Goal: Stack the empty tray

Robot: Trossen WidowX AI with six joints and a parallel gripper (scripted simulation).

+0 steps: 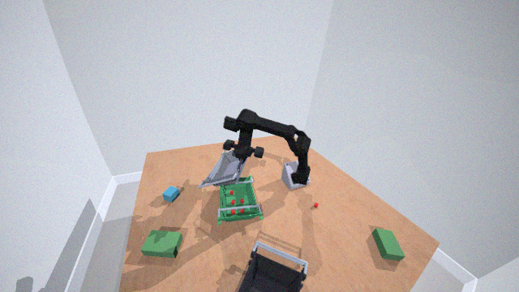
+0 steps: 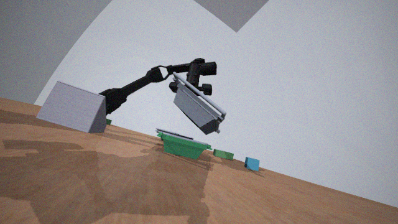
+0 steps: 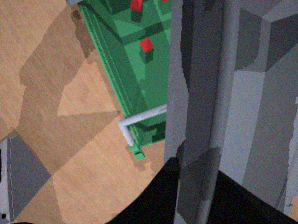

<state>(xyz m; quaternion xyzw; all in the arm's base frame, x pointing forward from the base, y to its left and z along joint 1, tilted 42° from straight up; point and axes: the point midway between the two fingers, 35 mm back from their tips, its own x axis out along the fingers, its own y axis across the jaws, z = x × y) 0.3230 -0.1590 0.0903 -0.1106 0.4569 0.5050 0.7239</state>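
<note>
Now: the grey tray 60 mm ahead of my gripper tip, 40 mm to the right of it and 20 mm below it. From my gripper tip the other things lie so: red block: 340 mm behind, 240 mm to the left, 180 mm below; then blue cube: 350 mm ahead, 170 mm below, 60 mm to the right.
</note>
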